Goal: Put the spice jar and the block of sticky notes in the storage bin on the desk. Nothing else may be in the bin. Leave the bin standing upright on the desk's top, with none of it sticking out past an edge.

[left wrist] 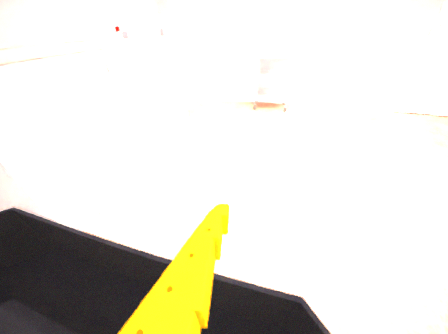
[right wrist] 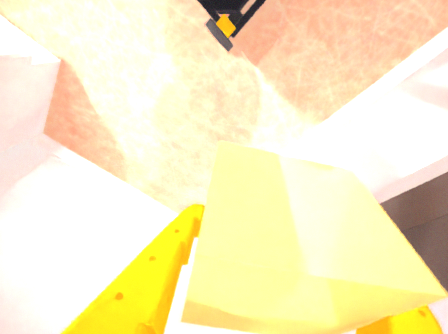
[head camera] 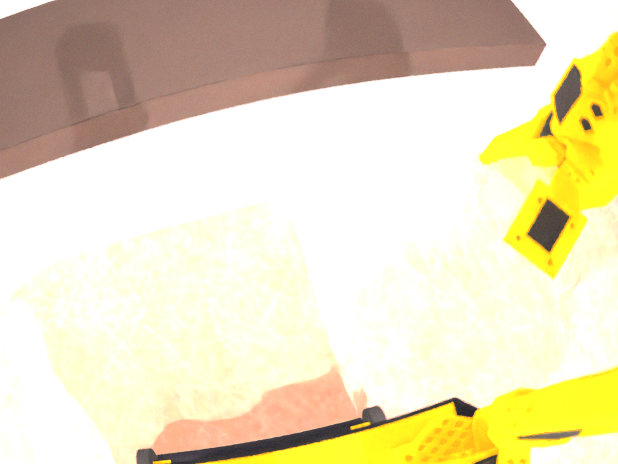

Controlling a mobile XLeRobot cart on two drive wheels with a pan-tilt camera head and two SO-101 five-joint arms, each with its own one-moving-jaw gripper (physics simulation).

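Places are measured from the left arm's base along level axes (x right, y ahead, z up), in centimetres.
Pixels of known places: left hand at its tool point: (left wrist: 228,215); right hand at its tool point: (right wrist: 202,217).
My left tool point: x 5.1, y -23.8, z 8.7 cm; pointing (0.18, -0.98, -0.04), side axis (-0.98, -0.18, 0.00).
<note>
Behind a point stands the place of what it marks.
The block of sticky notes (head camera: 522,172) {z 11.3, x 36.6, y 19.0 cm} (right wrist: 285,225) is a pale yellow block between the jaws of my right gripper (head camera: 512,175) (right wrist: 300,245), which is shut on it. In the head view they are at the upper right, over the floor and to the right of the desk's near corner. One notched jaw of my left gripper (left wrist: 223,217) {z 9.2, x 5.2, y -23.3 cm} shows in the left wrist view, so it is fully open. The brown desk (head camera: 240,40) {z -2.5, x 22.4, y 48.4 cm} (right wrist: 425,207) {z -4.2, x 29.7, y 43.0 cm} crosses the top of the head view and shows at the right edge of the right wrist view. The spice jar and the storage bin do not show.
Bright floor (head camera: 190,300) {z -77.5, x 8.3, y 46.4 cm} lies between the desk and my yellow cart with its black edge (head camera: 260,444). A cart corner (right wrist: 226,25) shows at the top of the right wrist view. A black tray (left wrist: 100,260) lies below the left jaw. Shadows fall on the desk.
</note>
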